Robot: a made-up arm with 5 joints. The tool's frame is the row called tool. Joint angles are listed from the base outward. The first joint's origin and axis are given. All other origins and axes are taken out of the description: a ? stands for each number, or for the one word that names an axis. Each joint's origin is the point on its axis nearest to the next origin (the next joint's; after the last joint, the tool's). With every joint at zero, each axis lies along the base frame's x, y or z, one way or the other. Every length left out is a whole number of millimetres.
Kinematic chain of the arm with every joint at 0, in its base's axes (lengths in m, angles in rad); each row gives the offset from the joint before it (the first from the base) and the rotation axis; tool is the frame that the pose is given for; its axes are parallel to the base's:
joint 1: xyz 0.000 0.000 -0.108 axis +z
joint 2: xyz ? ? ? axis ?
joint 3: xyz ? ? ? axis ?
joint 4: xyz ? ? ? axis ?
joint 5: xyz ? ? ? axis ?
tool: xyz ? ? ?
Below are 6 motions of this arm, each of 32 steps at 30 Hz.
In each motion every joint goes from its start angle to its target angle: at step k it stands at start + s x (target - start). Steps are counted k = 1, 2, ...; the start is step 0. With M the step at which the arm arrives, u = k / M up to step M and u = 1 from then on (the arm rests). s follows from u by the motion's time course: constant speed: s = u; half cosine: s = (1 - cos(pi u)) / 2; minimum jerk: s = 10 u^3 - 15 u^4 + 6 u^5.
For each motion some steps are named. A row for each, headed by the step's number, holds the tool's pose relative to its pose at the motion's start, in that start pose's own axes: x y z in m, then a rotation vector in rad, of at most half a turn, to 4 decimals.
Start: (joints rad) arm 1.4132 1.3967 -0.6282 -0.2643 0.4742
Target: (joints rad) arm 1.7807 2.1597 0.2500 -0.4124 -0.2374
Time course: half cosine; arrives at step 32
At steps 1, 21, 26, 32:
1: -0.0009 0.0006 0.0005 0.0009 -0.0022 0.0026
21: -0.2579 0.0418 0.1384 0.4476 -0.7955 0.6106
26: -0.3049 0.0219 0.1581 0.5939 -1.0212 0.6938
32: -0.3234 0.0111 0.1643 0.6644 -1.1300 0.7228

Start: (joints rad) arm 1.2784 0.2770 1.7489 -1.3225 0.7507
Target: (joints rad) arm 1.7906 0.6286 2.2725 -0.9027 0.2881
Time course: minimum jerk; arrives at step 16
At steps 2, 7, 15, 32:
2: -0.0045 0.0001 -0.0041 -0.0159 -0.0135 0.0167
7: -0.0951 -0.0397 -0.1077 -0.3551 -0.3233 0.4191
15: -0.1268 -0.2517 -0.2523 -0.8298 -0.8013 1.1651
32: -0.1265 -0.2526 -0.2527 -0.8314 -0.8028 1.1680

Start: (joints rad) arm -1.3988 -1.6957 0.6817 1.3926 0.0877
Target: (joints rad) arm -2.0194 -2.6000 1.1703 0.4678 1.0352
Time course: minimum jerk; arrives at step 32
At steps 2, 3, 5, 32:
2: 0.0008 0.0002 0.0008 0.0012 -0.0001 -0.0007
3: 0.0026 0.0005 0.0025 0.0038 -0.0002 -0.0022
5: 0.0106 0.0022 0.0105 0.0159 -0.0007 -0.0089
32: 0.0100 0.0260 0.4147 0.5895 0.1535 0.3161

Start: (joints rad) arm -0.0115 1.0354 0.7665 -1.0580 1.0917
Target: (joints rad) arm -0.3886 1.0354 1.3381 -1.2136 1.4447
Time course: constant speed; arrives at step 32
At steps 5, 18, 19, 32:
5: 0.0061 -0.0084 -0.0202 -0.0528 0.0422 -0.0288
18: 0.0211 -0.0365 -0.0717 -0.1830 0.1661 -0.1206
19: 0.0222 -0.0390 -0.0756 -0.1925 0.1765 -0.1286
32: 0.0333 -0.0759 -0.1242 -0.3077 0.3214 -0.2442

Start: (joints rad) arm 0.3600 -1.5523 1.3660 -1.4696 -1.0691
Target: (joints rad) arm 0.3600 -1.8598 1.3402 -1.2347 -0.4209
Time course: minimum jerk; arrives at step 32
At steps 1, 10, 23, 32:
1: 0.0000 0.0000 0.0000 0.0000 0.0003 0.0000
10: -0.0147 0.0032 0.0159 0.0294 0.1718 0.0240
23: -0.0621 0.0122 0.0895 0.1278 0.8215 0.1318
32: -0.0697 0.0133 0.1072 0.1458 0.9538 0.1576

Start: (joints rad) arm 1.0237 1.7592 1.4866 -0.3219 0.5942
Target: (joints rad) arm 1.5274 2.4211 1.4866 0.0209 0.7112
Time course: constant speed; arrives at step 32
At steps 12, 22, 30, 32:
12: 0.0613 -0.0426 -0.0315 -0.1809 -0.2090 -0.0432
22: 0.1258 -0.0923 -0.0416 -0.3262 -0.3545 -0.1304
30: 0.1799 -0.1425 -0.0373 -0.4328 -0.4480 -0.2319
32: 0.1931 -0.1565 -0.0346 -0.4575 -0.4678 -0.2615

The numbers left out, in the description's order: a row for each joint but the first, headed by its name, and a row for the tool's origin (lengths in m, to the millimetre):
joint 2: xyz -0.115 -0.067 0.000, axis -y
joint 3: xyz -0.013 0.000 -0.236, axis +z
joint 4: xyz -0.021 0.072 0.000, axis +z
joint 5: xyz 0.088 0.347 0.000, axis +y
tool: xyz 0.039 0.000 -0.004

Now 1 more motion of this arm.
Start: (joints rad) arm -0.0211 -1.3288 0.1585 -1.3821 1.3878
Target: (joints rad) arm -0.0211 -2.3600 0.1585 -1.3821 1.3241
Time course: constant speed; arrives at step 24
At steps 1, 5, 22, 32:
1: 0.0122 -0.0114 -0.0063 -0.0074 0.0120 -0.0397
5: 0.0552 -0.0619 -0.0325 -0.0381 0.0599 -0.1984
22: 0.1158 -0.3315 -0.1411 -0.1869 0.2671 -0.8677
32: 0.1089 -0.3648 -0.1519 -0.2064 0.2922 -0.9457

